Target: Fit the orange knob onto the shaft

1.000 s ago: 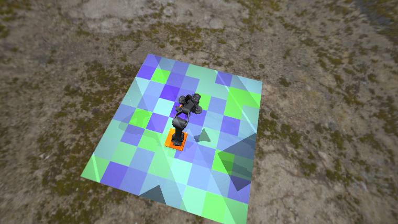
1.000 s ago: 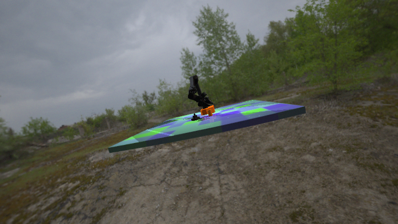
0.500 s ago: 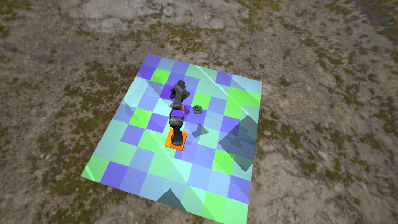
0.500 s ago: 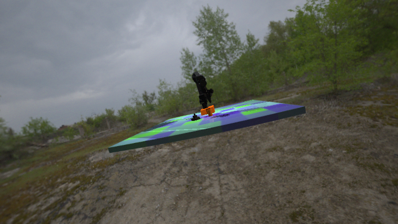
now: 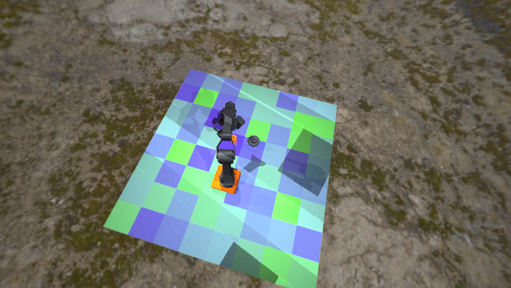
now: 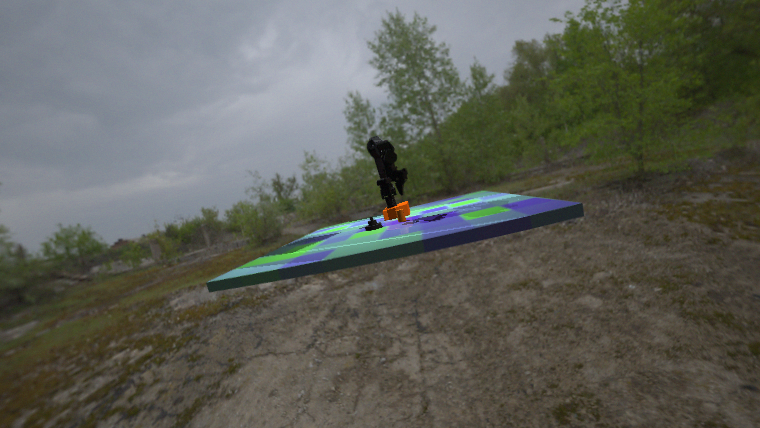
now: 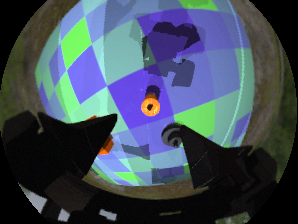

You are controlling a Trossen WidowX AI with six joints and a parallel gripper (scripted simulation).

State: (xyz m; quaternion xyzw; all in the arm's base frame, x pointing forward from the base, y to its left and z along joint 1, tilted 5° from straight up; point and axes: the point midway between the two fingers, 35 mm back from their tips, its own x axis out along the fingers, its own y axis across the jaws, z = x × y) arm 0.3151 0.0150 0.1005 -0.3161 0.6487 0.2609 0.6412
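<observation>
Right now the orange knob is 100 mm below my gripper tip. From my gripper tip the other things lie so: round pedestal: 150 mm to the right, 90 mm below.
</observation>
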